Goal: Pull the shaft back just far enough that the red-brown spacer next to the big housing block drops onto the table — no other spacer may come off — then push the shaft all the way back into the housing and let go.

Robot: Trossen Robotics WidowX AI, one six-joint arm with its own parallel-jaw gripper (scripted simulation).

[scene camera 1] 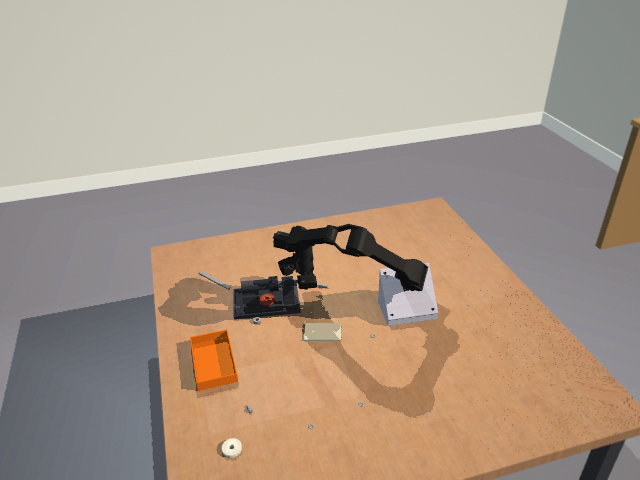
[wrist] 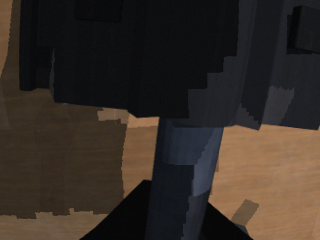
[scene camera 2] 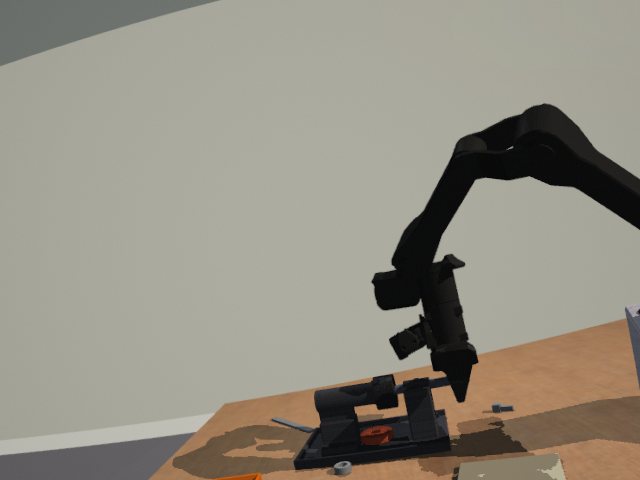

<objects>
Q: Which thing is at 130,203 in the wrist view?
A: The gripper.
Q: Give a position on an orange bin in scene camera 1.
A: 214,365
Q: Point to a housing block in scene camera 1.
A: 247,304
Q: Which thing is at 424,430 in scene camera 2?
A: A housing block.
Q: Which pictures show the gripper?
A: Scene camera 1, the wrist view and scene camera 2: all of them.
</objects>
